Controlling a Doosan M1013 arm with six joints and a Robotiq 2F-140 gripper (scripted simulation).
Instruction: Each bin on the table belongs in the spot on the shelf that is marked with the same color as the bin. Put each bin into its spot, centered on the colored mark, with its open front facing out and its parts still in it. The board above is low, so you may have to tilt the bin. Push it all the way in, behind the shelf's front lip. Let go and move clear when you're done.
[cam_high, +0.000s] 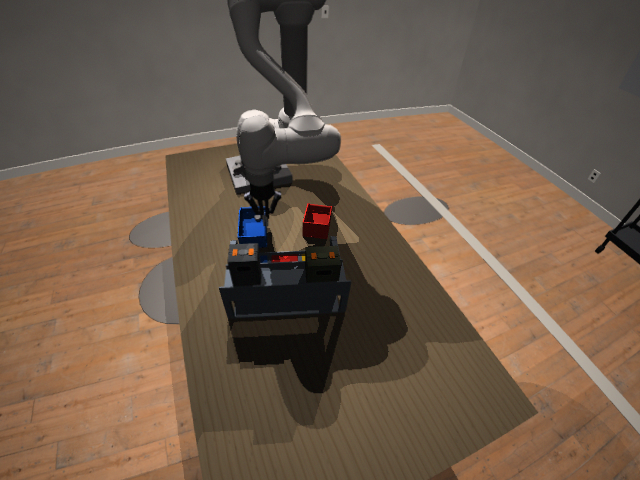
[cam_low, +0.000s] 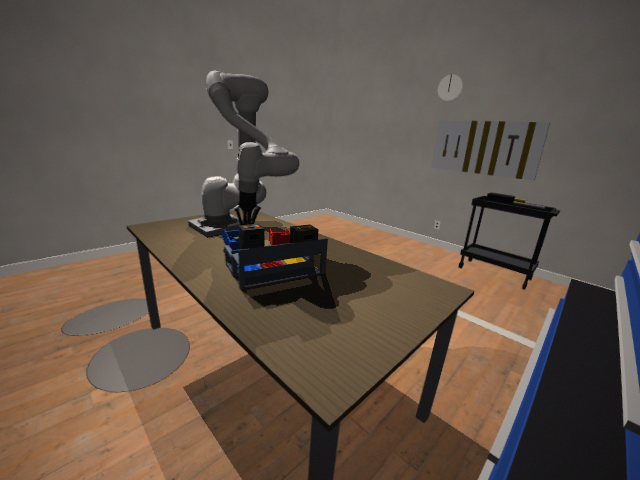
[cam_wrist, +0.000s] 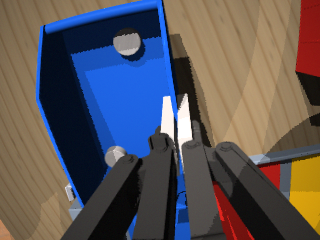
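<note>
Right now my hand is 30 mm past the blue bin, 40 mm to the left of it and 40 mm above it. From my hand the other things lie so: green toolbox: 320 mm ahead, 40 mm to the left, 30 mm above; then red bin: 10 mm ahead, 230 mm to the left, 80 mm below; then dark box: 220 mm ahead, 160 mm to the right, 50 mm above.
</note>
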